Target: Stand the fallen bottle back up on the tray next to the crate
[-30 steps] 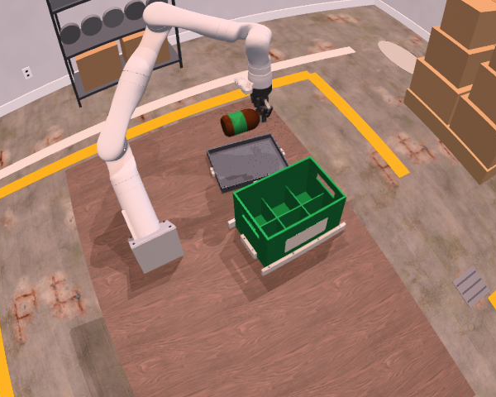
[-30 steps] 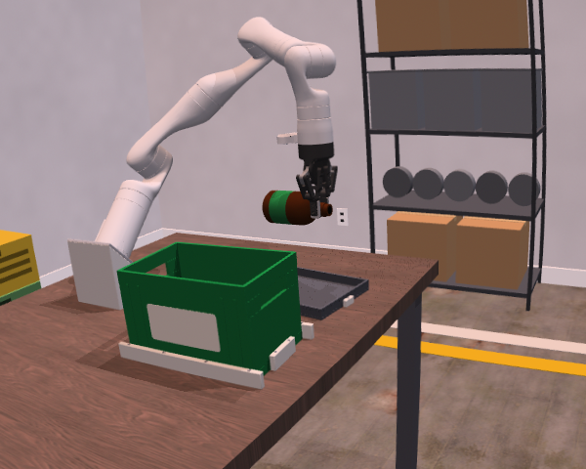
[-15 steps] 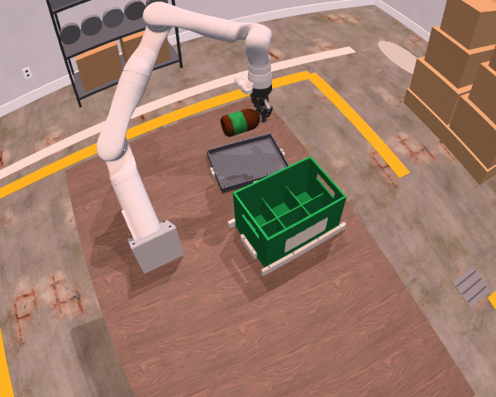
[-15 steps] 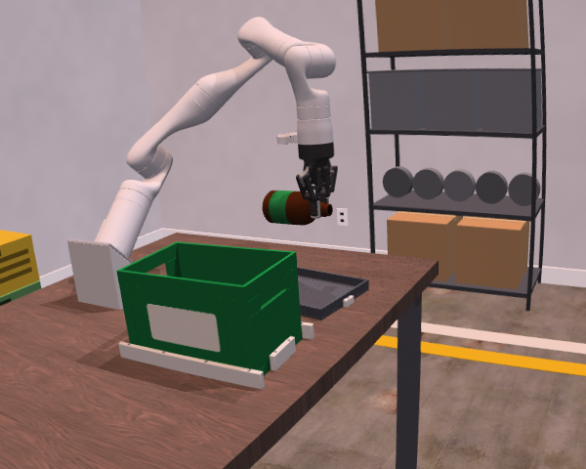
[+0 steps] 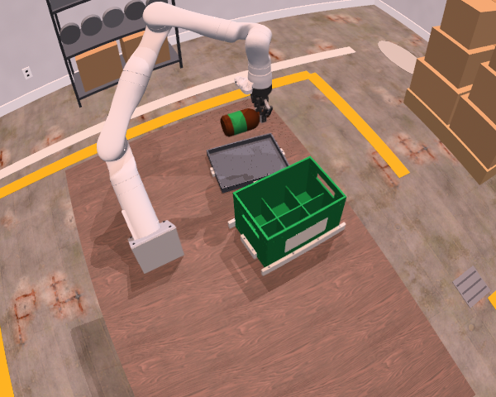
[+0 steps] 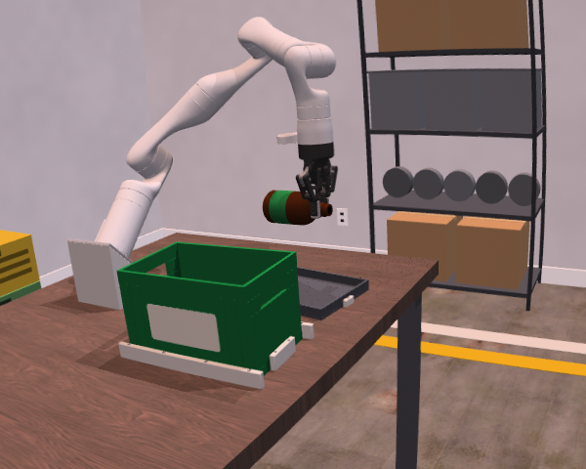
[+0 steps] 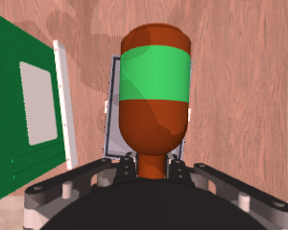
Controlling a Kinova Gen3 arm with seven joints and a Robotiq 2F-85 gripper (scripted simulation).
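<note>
Right now my hand is 5 cm past the bottle. From my hand the other things lie so: green crate 5 cm behind, 32 cm to the right, 12 cm below; then dark grey tray 6 cm behind, 1 cm to the right, 19 cm below.
</note>
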